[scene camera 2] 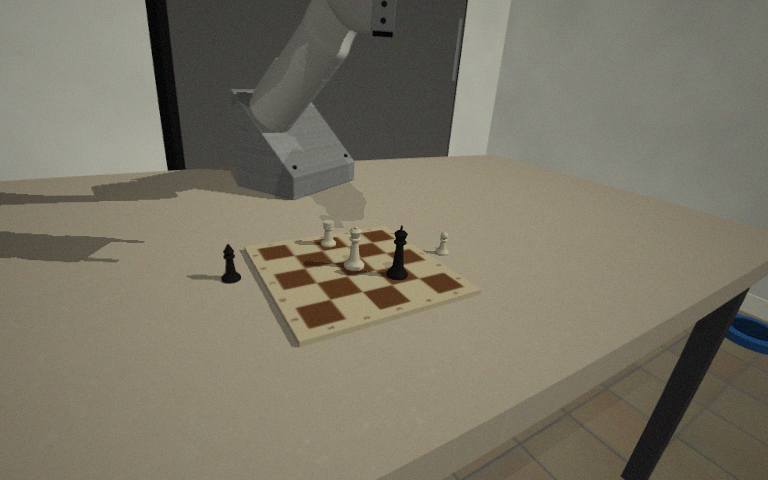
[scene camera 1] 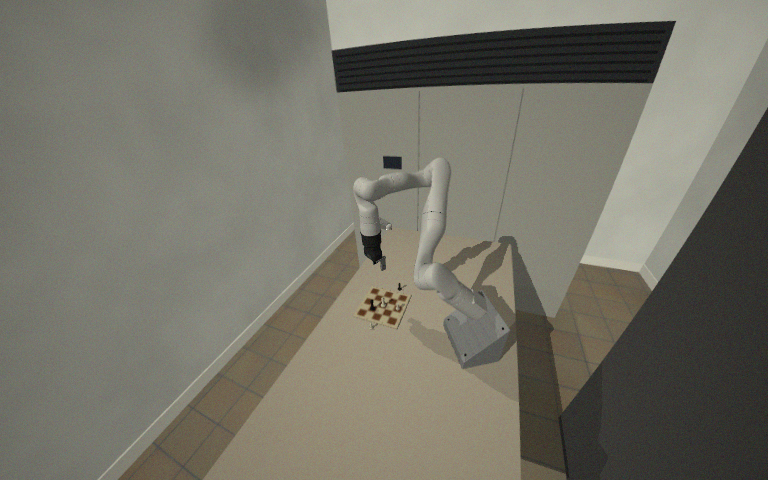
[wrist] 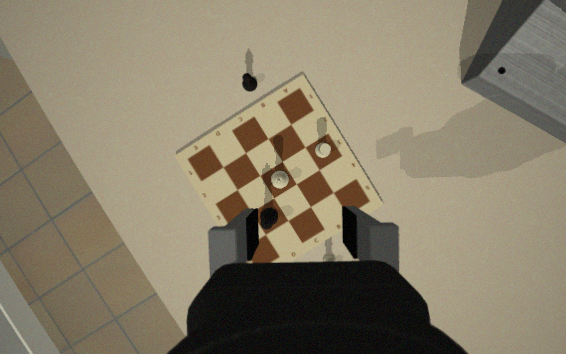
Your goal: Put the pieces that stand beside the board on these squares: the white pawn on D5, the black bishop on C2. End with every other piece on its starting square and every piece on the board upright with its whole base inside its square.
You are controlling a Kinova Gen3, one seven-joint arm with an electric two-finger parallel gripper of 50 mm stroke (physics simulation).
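Frame: origin at the arm's base, x ahead, y left, z up, level; metres.
Seen in the pictures: gripper, fingertip midpoint: (scene camera 2: 382, 34) (scene camera 1: 379, 266) (wrist: 300, 225); arm's base, link origin: (scene camera 2: 271, 113) (scene camera 1: 476, 308).
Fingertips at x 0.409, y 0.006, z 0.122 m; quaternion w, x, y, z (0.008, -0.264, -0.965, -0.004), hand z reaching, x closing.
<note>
Pixels of each thing's top centre, then the offset from my fingertips to it.
- white pawn, top centre: (scene camera 2: 444, 232) (scene camera 1: 370, 323) 0.235 m down, 0.010 m ahead, 0.115 m left
- board, top centre: (scene camera 2: 354, 266) (wrist: 278, 180) (scene camera 1: 383, 305) 0.261 m down, 0.009 m ahead, 0.025 m right
- black bishop, top centre: (scene camera 2: 227, 244) (wrist: 245, 75) (scene camera 1: 399, 282) 0.223 m down, 0.029 m back, 0.164 m right
- white rook, top centre: (wrist: 325, 148) (scene camera 2: 328, 221) (scene camera 1: 397, 303) 0.227 m down, 0.066 m back, 0.027 m right
- tall white piece, top centre: (scene camera 2: 355, 226) (wrist: 278, 181) (scene camera 1: 382, 297) 0.208 m down, 0.007 m ahead, 0.024 m right
- black king, top centre: (scene camera 2: 401, 225) (wrist: 266, 224) (scene camera 1: 371, 299) 0.197 m down, 0.049 m ahead, 0.013 m left
The white pawn (scene camera 1: 371, 326) (scene camera 2: 443, 245) stands upright on the table beside the board (scene camera 1: 376, 323) (scene camera 2: 353, 308) (wrist: 310, 128), near its row-5 edge. In the wrist view the pawn (wrist: 328, 257) is partly hidden by the gripper body. The black bishop (scene camera 1: 399, 286) (scene camera 2: 229, 268) (wrist: 249, 82) stands upright off the opposite edge. D5 and C2 hold no piece. My gripper (scene camera 1: 379, 264) (wrist: 300, 225) is open and empty, high above the board's row-5 side. A finger with a dark tip shows at the top of scene camera 2.
A white rook (scene camera 1: 398, 307) (scene camera 2: 327, 234) (wrist: 323, 149) stands on A3, a tall white piece (scene camera 1: 383, 302) (scene camera 2: 354, 251) (wrist: 280, 179) on C3 and a black king (scene camera 1: 372, 305) (scene camera 2: 398, 257) (wrist: 269, 217) on D4, all upright. The arm's grey base (scene camera 2: 322, 169) stands beyond the board.
</note>
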